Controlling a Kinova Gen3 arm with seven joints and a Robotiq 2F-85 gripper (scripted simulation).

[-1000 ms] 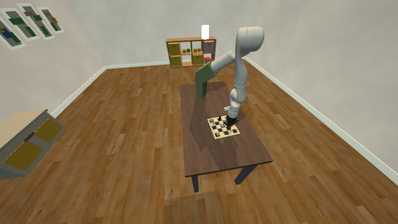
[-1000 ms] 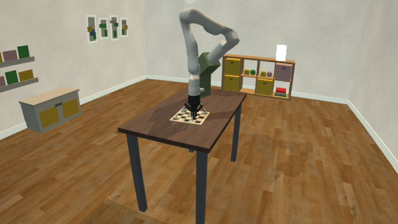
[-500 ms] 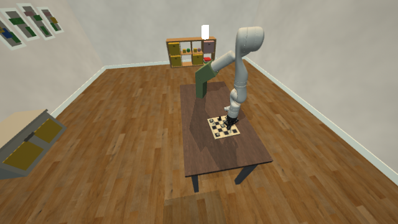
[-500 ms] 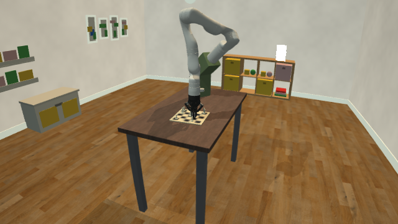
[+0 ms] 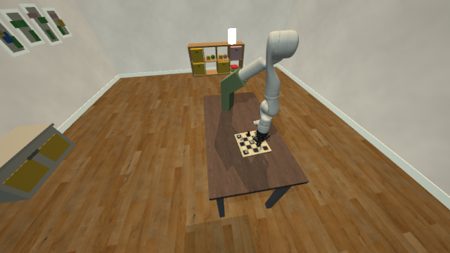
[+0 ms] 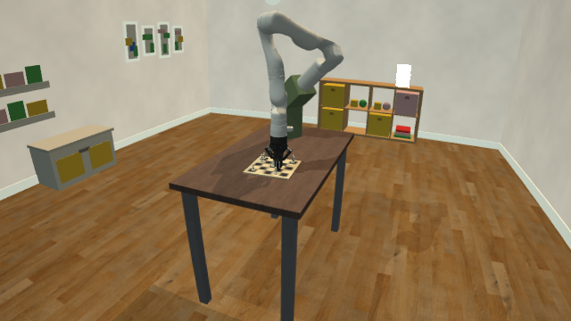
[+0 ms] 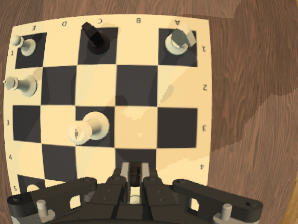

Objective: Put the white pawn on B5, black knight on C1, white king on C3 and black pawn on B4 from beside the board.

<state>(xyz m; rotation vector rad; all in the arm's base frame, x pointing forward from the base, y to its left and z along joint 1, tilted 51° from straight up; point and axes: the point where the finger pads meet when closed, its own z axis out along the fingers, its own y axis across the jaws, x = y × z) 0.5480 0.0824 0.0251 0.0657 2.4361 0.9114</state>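
My gripper is now 10 mm above the black pawn. From my hand the other things lie so: black knight: 110 mm behind, 60 mm to the right, 20 mm below; chessboard: 30 mm behind, 40 mm to the right, 30 mm below; white king: 30 mm behind, 40 mm to the right.
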